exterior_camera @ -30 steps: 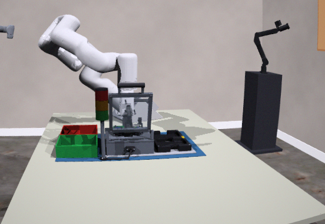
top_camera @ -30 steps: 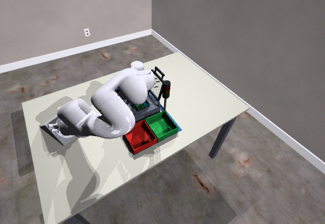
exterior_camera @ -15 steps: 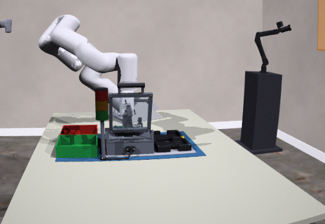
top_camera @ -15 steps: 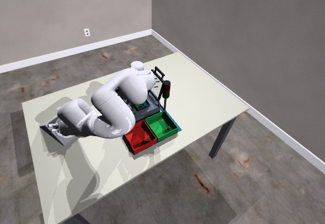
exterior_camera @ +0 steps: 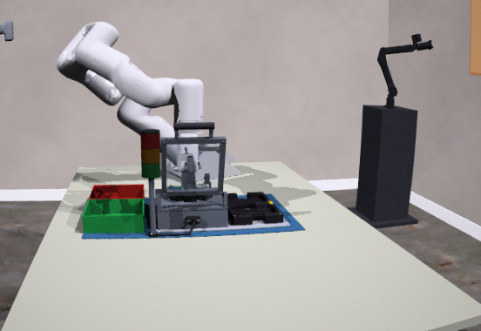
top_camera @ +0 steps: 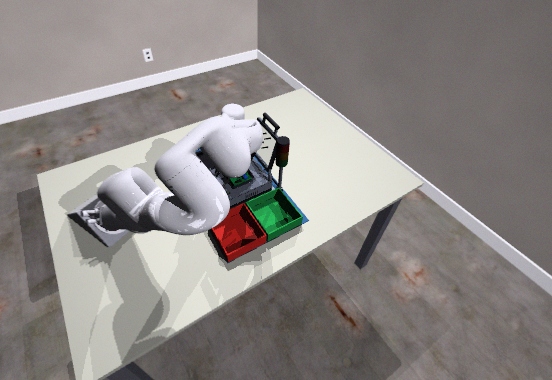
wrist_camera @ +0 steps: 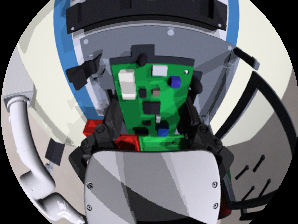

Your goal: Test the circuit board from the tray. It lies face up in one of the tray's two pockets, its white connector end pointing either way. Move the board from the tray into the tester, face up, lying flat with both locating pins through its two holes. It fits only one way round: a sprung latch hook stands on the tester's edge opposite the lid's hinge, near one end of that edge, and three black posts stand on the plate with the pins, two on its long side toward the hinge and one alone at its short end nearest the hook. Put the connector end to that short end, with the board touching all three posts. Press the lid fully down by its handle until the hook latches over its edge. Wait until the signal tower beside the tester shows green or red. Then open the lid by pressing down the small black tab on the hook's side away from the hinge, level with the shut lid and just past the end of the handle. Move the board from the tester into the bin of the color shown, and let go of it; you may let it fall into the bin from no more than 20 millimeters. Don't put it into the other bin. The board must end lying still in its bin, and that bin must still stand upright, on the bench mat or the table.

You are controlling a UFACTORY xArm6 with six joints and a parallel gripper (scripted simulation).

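Now: the green circuit board right at my hand. Also, from my hand: tester plate 1 cm to the left, 1 cm below; then green bin 20 cm to the right, 7 cm below, 5 cm ahead; then clear lid 12 cm ahead, 10 cm above.
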